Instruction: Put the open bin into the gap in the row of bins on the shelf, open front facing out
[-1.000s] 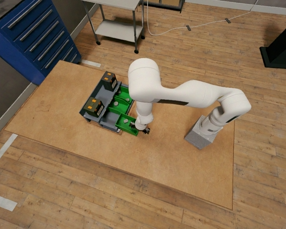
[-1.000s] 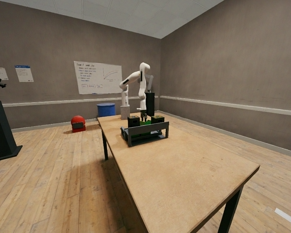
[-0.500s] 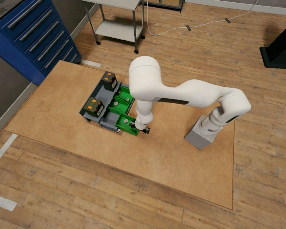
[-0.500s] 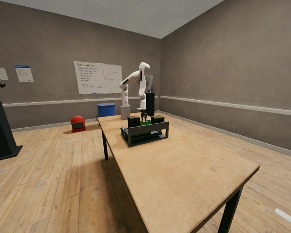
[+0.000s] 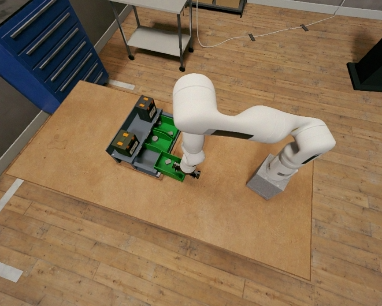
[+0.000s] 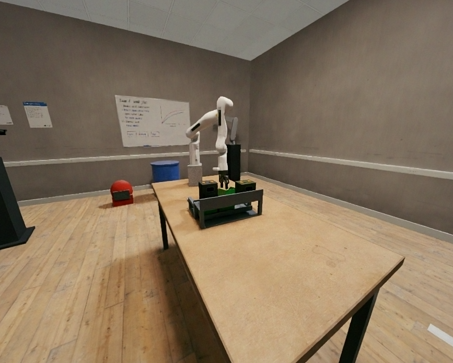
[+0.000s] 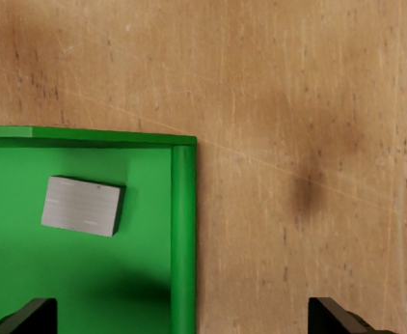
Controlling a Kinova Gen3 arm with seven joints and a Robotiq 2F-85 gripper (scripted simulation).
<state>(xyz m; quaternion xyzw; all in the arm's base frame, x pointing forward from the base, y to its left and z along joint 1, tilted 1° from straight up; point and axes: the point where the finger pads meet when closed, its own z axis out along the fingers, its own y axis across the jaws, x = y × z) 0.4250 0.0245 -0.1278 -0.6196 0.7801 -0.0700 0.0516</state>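
The grey part is 11 cm ahead of my hand, 6 cm to the right of it and 3 cm below it. Round my hand: grey shelf (23 cm ahead, 19 cm to the right).
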